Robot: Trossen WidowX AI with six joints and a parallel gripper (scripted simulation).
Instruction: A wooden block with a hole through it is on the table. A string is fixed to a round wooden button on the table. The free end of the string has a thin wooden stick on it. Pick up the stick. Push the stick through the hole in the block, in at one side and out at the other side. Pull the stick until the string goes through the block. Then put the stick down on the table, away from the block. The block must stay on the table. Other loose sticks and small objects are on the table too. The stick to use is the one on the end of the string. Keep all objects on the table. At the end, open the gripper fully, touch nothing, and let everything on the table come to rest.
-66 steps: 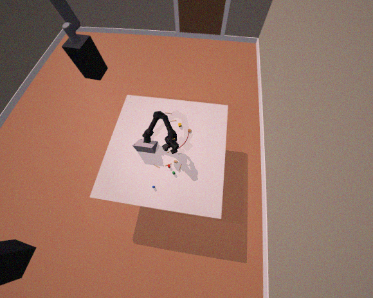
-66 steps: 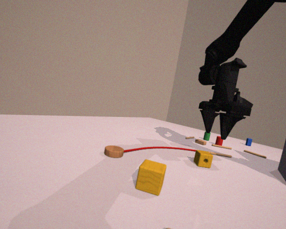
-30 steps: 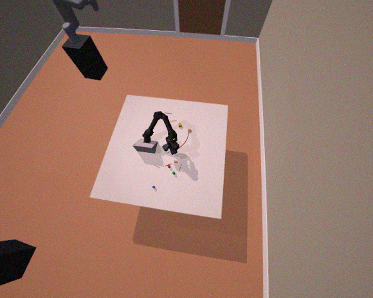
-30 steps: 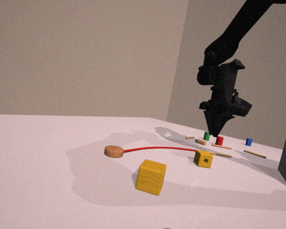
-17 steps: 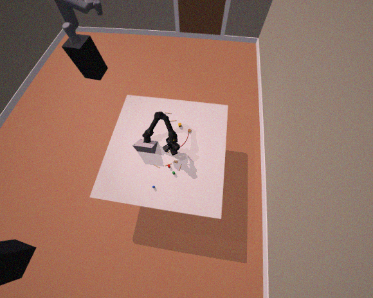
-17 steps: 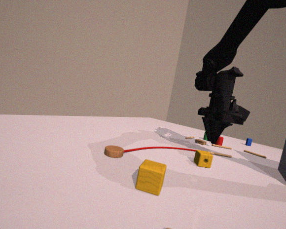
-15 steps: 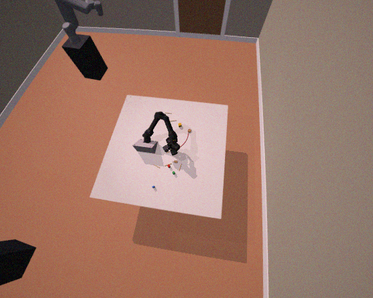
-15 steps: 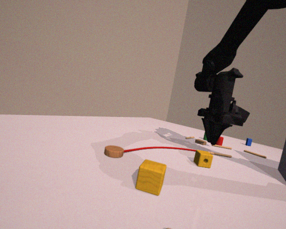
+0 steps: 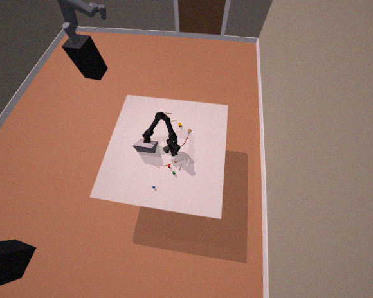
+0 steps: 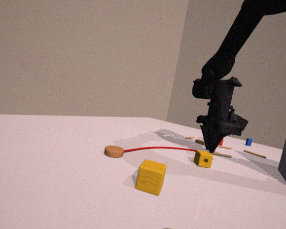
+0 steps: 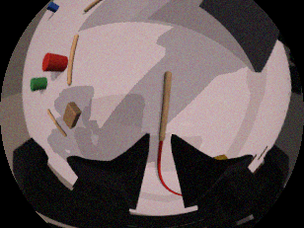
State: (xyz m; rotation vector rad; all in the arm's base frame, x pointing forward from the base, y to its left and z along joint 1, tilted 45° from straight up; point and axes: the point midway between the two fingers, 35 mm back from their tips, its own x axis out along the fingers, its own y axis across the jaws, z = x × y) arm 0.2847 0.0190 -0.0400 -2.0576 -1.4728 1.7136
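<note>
My gripper tip is 6 cm short of the short wooden piece and 11 cm to the left of it. Also, from my gripper tip: thin wooden stick (1 cm behind, 1 cm to the right); green peg (8 cm ahead, 24 cm to the right, 1 cm above); red peg (1 cm ahead, 18 cm to the right, 1 cm above).
</note>
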